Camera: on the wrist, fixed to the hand. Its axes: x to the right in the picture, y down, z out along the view.
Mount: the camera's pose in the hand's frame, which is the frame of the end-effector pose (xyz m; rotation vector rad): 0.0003 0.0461 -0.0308 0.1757 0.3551 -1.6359
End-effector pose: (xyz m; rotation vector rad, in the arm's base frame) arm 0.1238 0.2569 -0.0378 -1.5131 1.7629 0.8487
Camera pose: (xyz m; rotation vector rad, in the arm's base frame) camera 0.0760 0.2372 -0.0177 -2.2810 0.2706 -0.4189
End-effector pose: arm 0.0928 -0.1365 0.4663 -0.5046 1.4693 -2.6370
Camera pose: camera 0.0785 -0.1363 0.4127 0.7215 -0.3158 1.5077
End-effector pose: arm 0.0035 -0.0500 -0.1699 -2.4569 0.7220 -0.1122
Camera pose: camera -0.0251 -0.0975 -0.1694 -2.1909 -1.2498 -1.1255
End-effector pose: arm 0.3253 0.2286 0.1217 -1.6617 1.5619 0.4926
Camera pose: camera 0.2741 0.2083 0.1277 -2.2779 0.0322 -0.7917
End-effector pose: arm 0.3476 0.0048 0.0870 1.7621 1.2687 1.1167
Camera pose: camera 0.3363 -0.0068 0.1400 0.1436 2.2759 0.2679
